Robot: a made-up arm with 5 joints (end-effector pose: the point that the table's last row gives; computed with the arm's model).
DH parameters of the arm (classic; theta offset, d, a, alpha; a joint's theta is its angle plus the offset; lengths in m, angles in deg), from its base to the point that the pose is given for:
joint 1: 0 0.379 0 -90
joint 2: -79.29 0 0.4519 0
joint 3: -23.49 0 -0.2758 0
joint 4: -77.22 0 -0.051 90
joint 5: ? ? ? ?
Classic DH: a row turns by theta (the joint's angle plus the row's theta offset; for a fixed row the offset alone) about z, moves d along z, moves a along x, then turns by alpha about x.
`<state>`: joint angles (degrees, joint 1 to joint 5).
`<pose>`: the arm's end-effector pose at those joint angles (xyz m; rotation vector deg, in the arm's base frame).
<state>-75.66 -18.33 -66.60 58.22 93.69</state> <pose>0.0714 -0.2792 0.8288 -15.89 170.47 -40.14</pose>
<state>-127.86 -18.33 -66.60 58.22 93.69</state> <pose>-0.1769 -0.2275 0.8288 -59.57 -157.03 38.11</pose>
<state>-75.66 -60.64 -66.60 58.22 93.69</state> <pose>-0.0222 0.0869 0.9056 -13.04 139.88 -95.40</pose>
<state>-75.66 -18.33 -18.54 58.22 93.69</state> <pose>0.0431 -0.1687 0.5692 16.12 -172.94 -32.34</pose>
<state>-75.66 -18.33 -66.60 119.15 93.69</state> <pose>0.0542 -0.2122 0.7815 15.51 -166.44 -50.82</pose>
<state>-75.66 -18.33 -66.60 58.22 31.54</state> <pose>0.0714 -0.2792 0.8288 98.55 -133.67 36.54</pose>
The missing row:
joint 5: 180 0.065 0 0
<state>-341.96 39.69 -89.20 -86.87 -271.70</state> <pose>0.5708 0.1859 0.6210 -38.15 26.84 -69.87</pose>
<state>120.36 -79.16 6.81 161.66 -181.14</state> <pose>0.1061 -0.1811 0.4698 91.87 -51.45 89.74</pose>
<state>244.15 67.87 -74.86 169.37 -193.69</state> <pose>-0.2040 -0.4211 0.2554 -17.10 -13.81 -128.31</pose>
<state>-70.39 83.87 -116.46 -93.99 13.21</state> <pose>0.2244 -0.6298 0.2288 47.96 -42.88 112.26</pose>
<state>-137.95 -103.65 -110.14 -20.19 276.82</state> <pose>0.5452 0.4917 0.5424 -48.91 25.34 -37.99</pose>
